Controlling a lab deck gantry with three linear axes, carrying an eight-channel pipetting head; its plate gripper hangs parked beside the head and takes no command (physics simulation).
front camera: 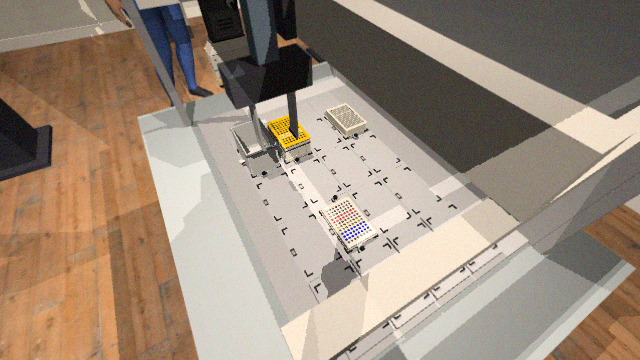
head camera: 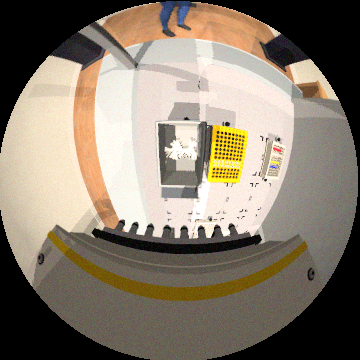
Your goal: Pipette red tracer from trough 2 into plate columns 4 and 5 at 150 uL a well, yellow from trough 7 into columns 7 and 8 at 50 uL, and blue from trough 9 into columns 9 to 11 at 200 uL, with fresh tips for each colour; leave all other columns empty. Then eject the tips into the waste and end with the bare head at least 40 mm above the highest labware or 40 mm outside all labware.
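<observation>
The pipetting head [front camera: 215, 55] hangs high at the back left; its nozzles [head camera: 176, 231] look short and dark, without tips. The parked plate gripper [front camera: 276, 141] has its two fingers wide apart, open, with nothing held. The waste bin [front camera: 262, 162] [head camera: 181, 179] holds a heap of white tips [head camera: 182, 148]. The yellow tip rack [front camera: 280, 127] [head camera: 228, 150] has dark openings and a paler band. The plate [front camera: 350, 220] shows two red and three blue columns; its yellow cannot be made out. The trough block [front camera: 345, 119] [head camera: 275, 159] shows red, yellow and blue lines in the head view.
The black carriage block [front camera: 267, 77] carries the gripper fingers in front of the bin and rack. A post [front camera: 160, 60] [head camera: 114, 45] stands at the deck's left edge. A person [front camera: 172, 40] [head camera: 175, 17] stands beyond the back edge. The bin stands right beside the tip rack.
</observation>
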